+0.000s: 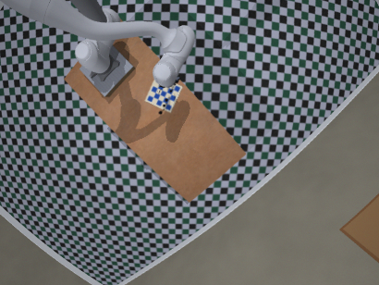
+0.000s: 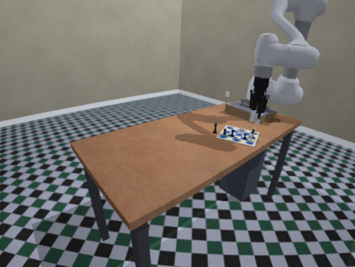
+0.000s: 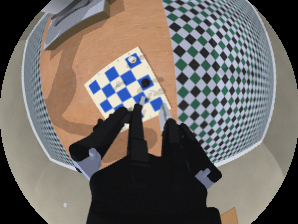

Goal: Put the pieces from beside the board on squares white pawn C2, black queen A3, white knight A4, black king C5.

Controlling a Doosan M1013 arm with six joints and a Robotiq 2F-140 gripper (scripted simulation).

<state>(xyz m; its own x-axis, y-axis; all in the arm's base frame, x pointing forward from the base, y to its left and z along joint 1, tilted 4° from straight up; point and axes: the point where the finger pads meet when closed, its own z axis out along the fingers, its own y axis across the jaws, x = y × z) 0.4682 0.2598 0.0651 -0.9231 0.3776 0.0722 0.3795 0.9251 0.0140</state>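
Now: hand 80 mm short of the black chess piece, 200 mm to the left of it and 110 mm above it. From my hand the other things lie so: blue-and-white chessboard: 10 mm behind, 80 mm to the right, 140 mm below; then small white piece: 40 mm behind, 100 mm to the right, 120 mm below; then white knight: 120 mm below.
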